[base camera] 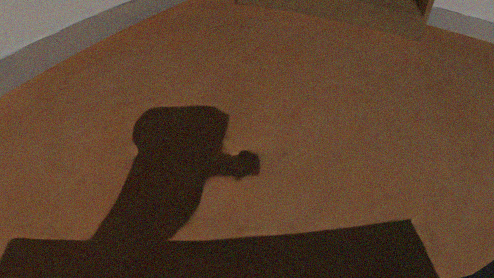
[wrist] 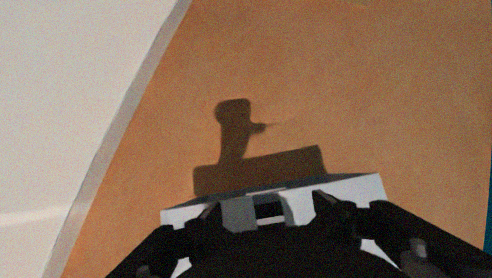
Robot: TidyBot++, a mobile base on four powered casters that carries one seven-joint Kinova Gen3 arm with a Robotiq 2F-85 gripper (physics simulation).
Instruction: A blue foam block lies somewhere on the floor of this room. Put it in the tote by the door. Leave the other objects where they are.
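Places are measured from the arm's base along level axes (x ahead, y right, z down), in metres.
Pixels of known places: gripper, between the fingertips: (wrist: 266, 206).
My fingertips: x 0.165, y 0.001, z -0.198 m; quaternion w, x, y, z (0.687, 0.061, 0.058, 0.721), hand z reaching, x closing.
Note:
Behind a point stands the place of what it marks.
My gripper (wrist: 266, 206) {x 0.165, y 0.001, z -0.198 m} is open, with nothing between its fingers. Its two dark fingers stand wide apart at the bottom of the wrist view, over the light front part of my own base. The gripper does not show in the base camera view, apart from the arm's shadow. The blue foam block and the tote do not show in either view.
An orange-brown floor (base camera: 310, 100) {x 0.599, y 0.197, z 0.397 m} (wrist: 375, 90) {x 0.486, y 0.623, z 0.396 m} carries the dark shadow of my arm and base. A white wall (base camera: 40, 22) {x 0.869, y -0.526, z 0.264 m} (wrist: 65, 100) {x 0.587, y -0.686, z 0.100 m} with a grey skirting (base camera: 65, 47) {x 0.899, y -0.493, z 0.361 m} (wrist: 127, 107) {x 0.651, y -0.634, z 0.344 m} runs along the left. A wooden piece of furniture (base camera: 340, 16) {x 1.168, y 0.484, z 0.373 m} stands at the top right of the base camera view. A dark blue surface (wrist: 489, 220) {x -0.166, y 0.883, z 0.386 m} borders the right edge of the wrist view.

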